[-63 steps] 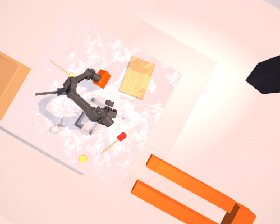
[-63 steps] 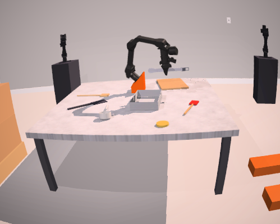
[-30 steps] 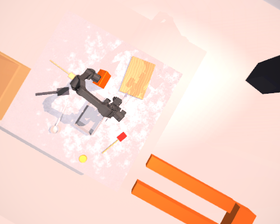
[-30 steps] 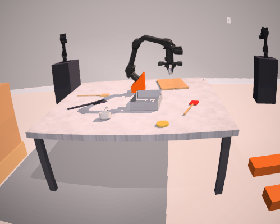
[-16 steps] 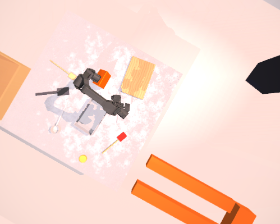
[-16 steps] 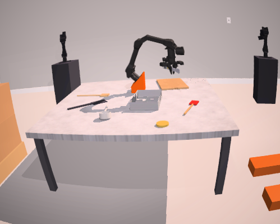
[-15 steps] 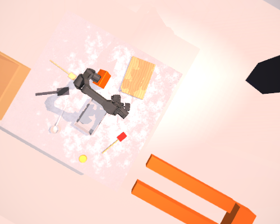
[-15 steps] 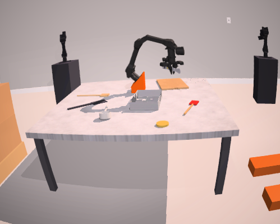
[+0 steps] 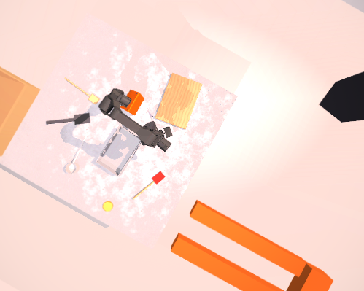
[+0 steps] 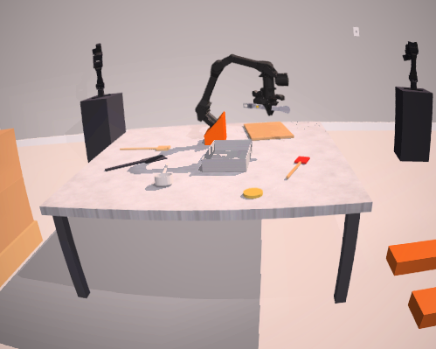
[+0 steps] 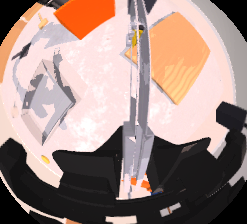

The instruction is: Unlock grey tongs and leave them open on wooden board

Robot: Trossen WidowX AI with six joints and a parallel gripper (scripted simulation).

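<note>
Now: gripper tip 29 cm past the wooden board, 15 cm above it and 6 cm to the left of it. From my gripper tip the other things lie so: grey roasting tin 26 cm ahead, 16 cm to the right, 13 cm below; then red spatula 32 cm ahead, 16 cm to the left, 15 cm below; then black spatula 60 cm to the right, 31 cm ahead, 15 cm below.
</note>
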